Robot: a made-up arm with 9 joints. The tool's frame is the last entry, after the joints. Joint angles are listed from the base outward.
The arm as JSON. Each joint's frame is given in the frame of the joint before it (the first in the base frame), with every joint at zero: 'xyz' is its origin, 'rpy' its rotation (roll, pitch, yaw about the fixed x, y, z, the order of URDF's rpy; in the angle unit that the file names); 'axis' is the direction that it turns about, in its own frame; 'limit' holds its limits. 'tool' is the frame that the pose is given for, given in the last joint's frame.
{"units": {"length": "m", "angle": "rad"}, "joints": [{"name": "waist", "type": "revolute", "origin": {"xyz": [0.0, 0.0, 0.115], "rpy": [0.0, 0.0, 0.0]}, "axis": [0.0, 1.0, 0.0], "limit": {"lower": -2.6, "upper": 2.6}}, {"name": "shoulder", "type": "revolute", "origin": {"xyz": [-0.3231, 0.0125, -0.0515], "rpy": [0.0, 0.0, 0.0]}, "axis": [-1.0, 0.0, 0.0], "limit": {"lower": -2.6, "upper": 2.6}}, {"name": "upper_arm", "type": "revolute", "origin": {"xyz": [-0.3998, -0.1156, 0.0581], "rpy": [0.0, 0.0, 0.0]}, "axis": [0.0, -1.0, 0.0], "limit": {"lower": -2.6, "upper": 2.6}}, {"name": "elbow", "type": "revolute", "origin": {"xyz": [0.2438, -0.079, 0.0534], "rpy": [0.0, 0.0, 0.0]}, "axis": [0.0, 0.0, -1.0], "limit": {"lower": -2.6, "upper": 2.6}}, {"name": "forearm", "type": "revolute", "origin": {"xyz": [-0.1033, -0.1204, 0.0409], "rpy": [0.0, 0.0, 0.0]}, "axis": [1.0, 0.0, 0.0], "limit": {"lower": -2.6, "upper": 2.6}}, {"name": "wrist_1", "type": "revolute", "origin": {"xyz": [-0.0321, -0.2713, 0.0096], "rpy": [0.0, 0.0, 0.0]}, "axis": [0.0, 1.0, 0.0], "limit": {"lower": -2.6, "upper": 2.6}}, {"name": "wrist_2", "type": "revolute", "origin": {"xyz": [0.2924, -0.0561, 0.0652], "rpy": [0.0, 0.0, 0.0]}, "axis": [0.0, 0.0, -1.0], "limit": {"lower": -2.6, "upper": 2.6}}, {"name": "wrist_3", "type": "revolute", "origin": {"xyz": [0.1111, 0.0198, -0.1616], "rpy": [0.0, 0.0, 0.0]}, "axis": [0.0, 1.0, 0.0], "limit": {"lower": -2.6, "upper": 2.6}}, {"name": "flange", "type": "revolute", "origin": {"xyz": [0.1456, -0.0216, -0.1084], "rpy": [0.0, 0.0, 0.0]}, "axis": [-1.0, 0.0, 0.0], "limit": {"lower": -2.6, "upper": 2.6}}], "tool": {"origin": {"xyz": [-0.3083, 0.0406, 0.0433], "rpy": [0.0, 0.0, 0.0]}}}
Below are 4 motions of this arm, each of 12 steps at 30 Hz.
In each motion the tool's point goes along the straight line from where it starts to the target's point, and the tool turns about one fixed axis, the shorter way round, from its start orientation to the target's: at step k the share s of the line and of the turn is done. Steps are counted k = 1, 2, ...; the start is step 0. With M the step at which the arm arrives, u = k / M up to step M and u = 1 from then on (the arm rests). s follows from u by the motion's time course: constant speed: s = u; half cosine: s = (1 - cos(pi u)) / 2; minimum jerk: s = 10 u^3 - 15 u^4 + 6 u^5.
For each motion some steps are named. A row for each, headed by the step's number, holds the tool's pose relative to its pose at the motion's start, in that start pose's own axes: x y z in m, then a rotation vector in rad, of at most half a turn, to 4 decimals.
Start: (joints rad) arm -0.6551 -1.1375 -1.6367 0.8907 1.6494 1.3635 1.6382 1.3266 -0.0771
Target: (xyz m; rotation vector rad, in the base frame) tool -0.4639 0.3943 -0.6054 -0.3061 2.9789 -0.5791
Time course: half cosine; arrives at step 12
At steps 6, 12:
6: -0.0490 0.0459 -0.0801 0.1746 -0.3917 0.0178
12: -0.0979 0.0918 -0.1602 0.3491 -0.7833 0.0355

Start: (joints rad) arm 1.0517 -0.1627 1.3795 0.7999 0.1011 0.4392 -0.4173 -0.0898 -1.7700
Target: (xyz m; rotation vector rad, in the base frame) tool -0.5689 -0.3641 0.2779 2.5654 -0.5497 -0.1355
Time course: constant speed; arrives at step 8
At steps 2, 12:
2: -0.0484 -0.0497 0.0120 0.0975 0.0070 -0.0095
12: -0.1937 -0.1987 0.0480 0.3901 0.0280 -0.0379

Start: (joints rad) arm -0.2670 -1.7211 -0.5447 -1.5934 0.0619 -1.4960 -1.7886 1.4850 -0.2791
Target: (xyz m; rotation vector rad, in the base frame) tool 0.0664 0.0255 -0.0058 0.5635 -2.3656 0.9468
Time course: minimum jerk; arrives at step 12
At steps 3, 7, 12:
3: 0.0286 -0.0022 -0.0029 0.0257 -0.0412 0.0306
7: 0.1803 -0.0140 -0.0185 0.1621 -0.2599 0.1929
12: 0.2759 -0.0214 -0.0284 0.2482 -0.3978 0.2952

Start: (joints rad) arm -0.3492 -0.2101 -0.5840 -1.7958 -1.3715 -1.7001 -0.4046 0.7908 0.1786
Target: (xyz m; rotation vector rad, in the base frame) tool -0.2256 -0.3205 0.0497 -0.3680 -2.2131 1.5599
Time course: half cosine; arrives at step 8
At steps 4, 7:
4: -0.0507 0.0712 -0.0180 0.0531 0.0501 0.0120
7: -0.0974 0.1369 -0.0346 0.1021 0.0965 0.0231

